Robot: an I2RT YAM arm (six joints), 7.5 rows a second.
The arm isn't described. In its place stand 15 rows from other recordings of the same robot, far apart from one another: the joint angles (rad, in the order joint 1, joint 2, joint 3, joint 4, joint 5, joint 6), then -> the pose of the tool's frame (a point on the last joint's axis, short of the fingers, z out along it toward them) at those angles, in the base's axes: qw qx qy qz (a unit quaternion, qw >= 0); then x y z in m.
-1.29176, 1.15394, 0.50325, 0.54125, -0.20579, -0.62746 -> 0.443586, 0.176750, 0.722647, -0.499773, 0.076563, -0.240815, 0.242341
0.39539, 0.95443, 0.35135, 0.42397, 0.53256, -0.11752 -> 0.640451, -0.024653, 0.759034, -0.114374, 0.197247, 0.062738, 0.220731
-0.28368, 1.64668, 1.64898, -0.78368, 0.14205, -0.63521 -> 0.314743, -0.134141, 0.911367, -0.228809, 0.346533, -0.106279, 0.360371
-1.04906, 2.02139, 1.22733, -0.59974, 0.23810, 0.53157 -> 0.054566, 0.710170, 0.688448, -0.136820, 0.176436, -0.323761, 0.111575
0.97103, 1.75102, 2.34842, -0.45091, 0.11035, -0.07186 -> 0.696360, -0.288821, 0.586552, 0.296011, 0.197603, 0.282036, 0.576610
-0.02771, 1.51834, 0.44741, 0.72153, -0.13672, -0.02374 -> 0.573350, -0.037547, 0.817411, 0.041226, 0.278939, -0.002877, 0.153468
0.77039, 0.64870, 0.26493, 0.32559, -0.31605, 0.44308 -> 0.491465, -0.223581, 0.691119, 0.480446, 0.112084, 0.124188, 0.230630
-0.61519, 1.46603, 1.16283, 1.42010, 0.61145, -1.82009 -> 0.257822, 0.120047, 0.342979, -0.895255, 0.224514, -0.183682, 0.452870
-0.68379, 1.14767, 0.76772, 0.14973, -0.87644, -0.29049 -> 0.652732, -0.119873, 0.747422, 0.030529, 0.215422, -0.140267, 0.296992
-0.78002, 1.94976, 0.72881, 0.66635, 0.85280, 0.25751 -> 0.334590, 0.569134, 0.591021, -0.463497, 0.223437, -0.258761, 0.097875
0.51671, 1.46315, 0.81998, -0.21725, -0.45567, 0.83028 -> 0.132720, 0.065028, 0.914414, 0.376834, 0.246811, 0.158257, 0.196715
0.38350, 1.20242, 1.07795, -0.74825, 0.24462, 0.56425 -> 0.354354, 0.125731, 0.925110, 0.052884, 0.230661, 0.083769, 0.305760
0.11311, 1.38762, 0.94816, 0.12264, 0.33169, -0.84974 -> 0.491718, -0.283978, 0.752754, -0.333063, 0.320713, 0.024764, 0.289608
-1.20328, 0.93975, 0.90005, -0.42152, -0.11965, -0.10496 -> 0.448206, 0.416024, 0.740171, -0.279610, 0.079185, -0.193843, 0.328224
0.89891, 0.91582, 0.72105, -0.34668, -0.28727, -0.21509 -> 0.417205, -0.515231, 0.694022, 0.280732, 0.118987, 0.165813, 0.278585
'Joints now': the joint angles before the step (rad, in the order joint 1, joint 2, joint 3, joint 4, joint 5, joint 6). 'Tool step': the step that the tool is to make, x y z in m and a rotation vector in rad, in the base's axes. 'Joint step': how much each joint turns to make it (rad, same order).
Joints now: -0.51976, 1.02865, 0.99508, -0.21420, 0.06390, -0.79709
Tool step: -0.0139, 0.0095, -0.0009, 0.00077, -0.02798, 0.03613
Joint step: -0.00015, -0.07186, -0.04359, -0.00463, -0.03868, 0.00569
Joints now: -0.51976, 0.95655, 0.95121, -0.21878, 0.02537, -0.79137
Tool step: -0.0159, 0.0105, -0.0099, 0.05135, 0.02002, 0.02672
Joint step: -0.00004, -0.07677, -0.04818, -0.07170, -0.03437, 0.02707
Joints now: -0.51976, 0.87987, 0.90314, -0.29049, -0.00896, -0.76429
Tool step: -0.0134, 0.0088, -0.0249, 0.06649, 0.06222, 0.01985
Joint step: 0.00012, -0.07088, -0.08501, -0.07246, -0.02697, 0.01950
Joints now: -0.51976, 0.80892, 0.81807, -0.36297, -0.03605, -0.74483
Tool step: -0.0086, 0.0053, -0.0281, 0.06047, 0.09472, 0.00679
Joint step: 0.00021, -0.03956, -0.07818, -0.07353, -0.00820, 0.00238
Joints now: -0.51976, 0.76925, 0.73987, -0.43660, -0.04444, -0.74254
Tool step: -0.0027, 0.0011, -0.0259, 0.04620, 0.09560, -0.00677
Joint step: -0.00033, 0.00000, -0.06370, -0.04235, 0.00926, -0.00323
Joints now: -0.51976, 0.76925, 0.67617, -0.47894, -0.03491, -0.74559
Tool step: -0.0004, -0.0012, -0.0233, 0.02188, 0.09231, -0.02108
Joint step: -0.00052, 0.02114, -0.05510, -0.01493, 0.03232, -0.01001
